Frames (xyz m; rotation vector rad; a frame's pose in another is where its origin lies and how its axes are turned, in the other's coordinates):
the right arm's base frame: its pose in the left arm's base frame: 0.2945 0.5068 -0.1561 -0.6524 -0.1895 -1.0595
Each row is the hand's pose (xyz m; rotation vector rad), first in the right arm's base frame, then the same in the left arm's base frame.
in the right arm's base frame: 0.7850 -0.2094 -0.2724 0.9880 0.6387 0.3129
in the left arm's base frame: 0.4593 -0.3055 0.0612 0.5382 -0.0315 -0.6986
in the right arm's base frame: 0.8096 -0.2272 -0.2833 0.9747 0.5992 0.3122
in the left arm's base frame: 0.4545 -0.3360 0.0707 0.5058 -0.0576 -0.6962
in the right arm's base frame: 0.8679 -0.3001 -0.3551 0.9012 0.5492 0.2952
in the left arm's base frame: 0.4095 -0.4448 0.0689 0.4177 -0.0701 -0.7233
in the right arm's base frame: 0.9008 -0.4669 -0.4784 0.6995 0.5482 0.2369
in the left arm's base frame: 0.2635 -0.5949 0.0528 0.2486 0.0043 -0.8305
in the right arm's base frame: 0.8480 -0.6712 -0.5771 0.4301 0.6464 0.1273
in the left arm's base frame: 0.0470 -0.6788 0.0333 0.0798 0.1838 -1.0146
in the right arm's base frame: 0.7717 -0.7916 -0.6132 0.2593 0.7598 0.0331
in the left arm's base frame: -0.0993 -0.6816 0.0193 0.0064 0.3398 -1.1583
